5 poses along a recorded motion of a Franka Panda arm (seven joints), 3.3 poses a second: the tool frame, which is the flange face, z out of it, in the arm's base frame.
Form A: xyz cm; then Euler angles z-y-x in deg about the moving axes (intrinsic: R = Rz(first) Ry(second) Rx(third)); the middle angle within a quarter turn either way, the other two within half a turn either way.
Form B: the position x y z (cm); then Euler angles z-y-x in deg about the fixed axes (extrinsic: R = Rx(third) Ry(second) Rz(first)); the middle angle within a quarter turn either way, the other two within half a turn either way. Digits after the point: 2 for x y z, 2 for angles.
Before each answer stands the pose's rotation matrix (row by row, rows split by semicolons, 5 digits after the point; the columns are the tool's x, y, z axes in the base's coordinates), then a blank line. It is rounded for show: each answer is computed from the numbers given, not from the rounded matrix.
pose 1, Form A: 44.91 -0.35 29.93 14.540 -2.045 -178.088
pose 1, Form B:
0.96736 0.25207 0.02615; 0.25090 -0.96713 0.04125; 0.03568 -0.03334 -0.99881

44.91 -0.35 29.93 -14.61 1.50 -177.64
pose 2, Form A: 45.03 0.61 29.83 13.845 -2.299 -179.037
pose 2, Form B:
0.97017 0.23992 0.03492; 0.23910 -0.97065 0.02592; 0.04011 -0.01679 -0.99905

45.03 0.61 29.83 -13.89 2.00 -178.51
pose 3, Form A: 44.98 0.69 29.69 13.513 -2.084 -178.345
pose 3, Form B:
0.97167 0.23459 0.02859; 0.23351 -0.97167 0.03658; 0.03636 -0.02886 -0.99892

44.98 0.69 29.69 -13.57 1.64 -177.90
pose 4, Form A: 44.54 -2.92 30.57 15.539 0.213 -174.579
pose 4, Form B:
0.96344 0.26636 -0.02887; 0.26789 -0.95923 0.09003; -0.00372 -0.09447 -0.99552

44.54 -2.92 30.57 -15.45 -1.65 -174.83
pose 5, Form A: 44.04 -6.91 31.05 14.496 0.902 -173.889
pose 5, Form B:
0.96805 0.24727 -0.04180; 0.25028 -0.96308 0.09915; -0.01574 -0.10644 -0.99419

44.04 -6.91 31.05 -14.33 -2.40 -174.30
